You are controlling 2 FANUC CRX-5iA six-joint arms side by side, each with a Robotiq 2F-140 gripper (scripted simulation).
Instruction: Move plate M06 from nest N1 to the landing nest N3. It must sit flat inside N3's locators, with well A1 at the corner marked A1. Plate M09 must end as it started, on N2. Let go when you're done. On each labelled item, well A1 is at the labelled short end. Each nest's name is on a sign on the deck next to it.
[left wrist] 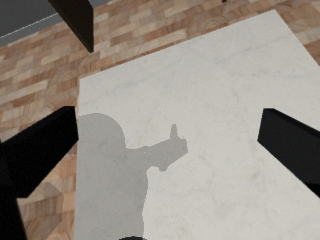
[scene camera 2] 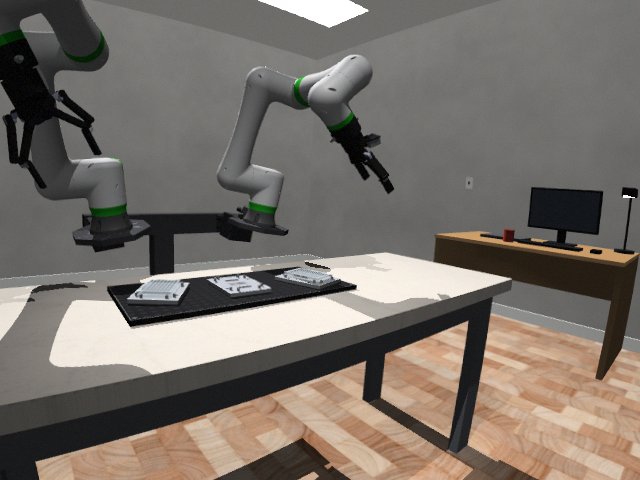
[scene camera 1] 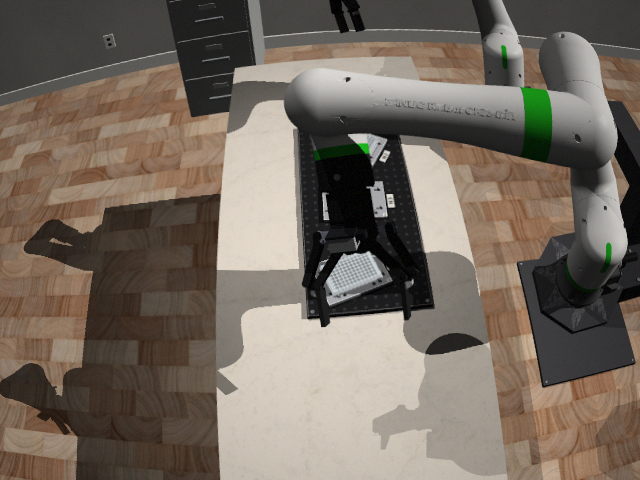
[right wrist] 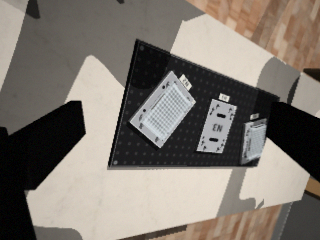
Labels:
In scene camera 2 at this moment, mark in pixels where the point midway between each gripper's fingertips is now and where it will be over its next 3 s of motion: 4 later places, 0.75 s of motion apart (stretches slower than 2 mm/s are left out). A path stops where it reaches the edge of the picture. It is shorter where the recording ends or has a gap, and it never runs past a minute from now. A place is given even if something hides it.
My left gripper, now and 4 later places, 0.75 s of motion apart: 378,184; 351,203; 274,234; 178,257; 197,260
My right gripper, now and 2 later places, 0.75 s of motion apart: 71,170; 42,169; 13,168

